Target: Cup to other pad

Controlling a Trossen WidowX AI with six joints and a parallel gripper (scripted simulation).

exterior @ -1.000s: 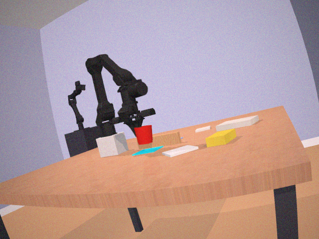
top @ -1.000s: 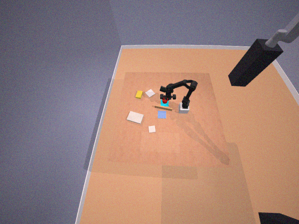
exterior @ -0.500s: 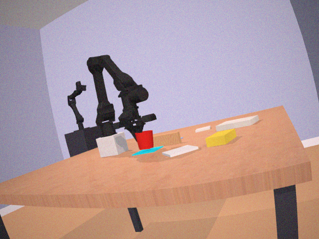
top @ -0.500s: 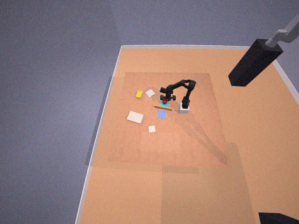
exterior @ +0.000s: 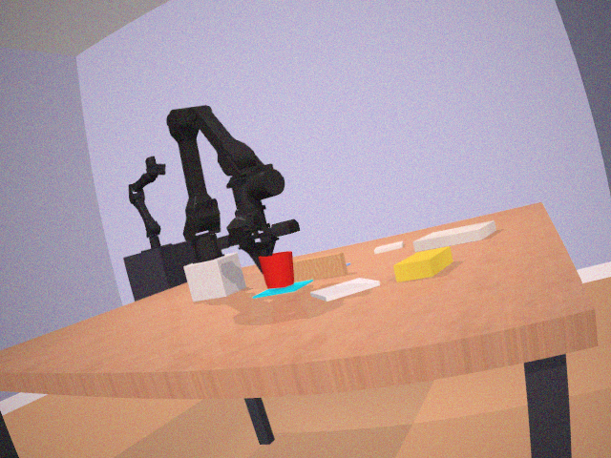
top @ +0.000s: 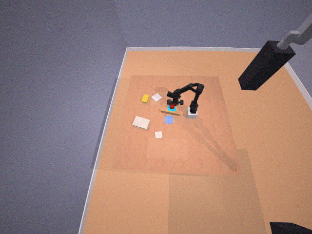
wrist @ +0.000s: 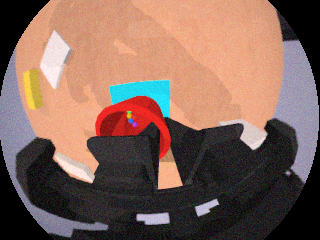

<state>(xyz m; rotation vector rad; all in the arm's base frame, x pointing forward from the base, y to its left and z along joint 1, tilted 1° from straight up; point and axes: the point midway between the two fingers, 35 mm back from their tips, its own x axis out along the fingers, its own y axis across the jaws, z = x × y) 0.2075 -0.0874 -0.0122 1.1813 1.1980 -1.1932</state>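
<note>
My gripper tip is now 30 mm short of the red cup. Round my gripper tip: cyan pad (50 mm below, 30 mm ahead); wooden bar (90 mm to the left, 50 mm ahead, 30 mm below); light blue pad (170 mm to the left, 60 mm ahead, 50 mm below).
</note>
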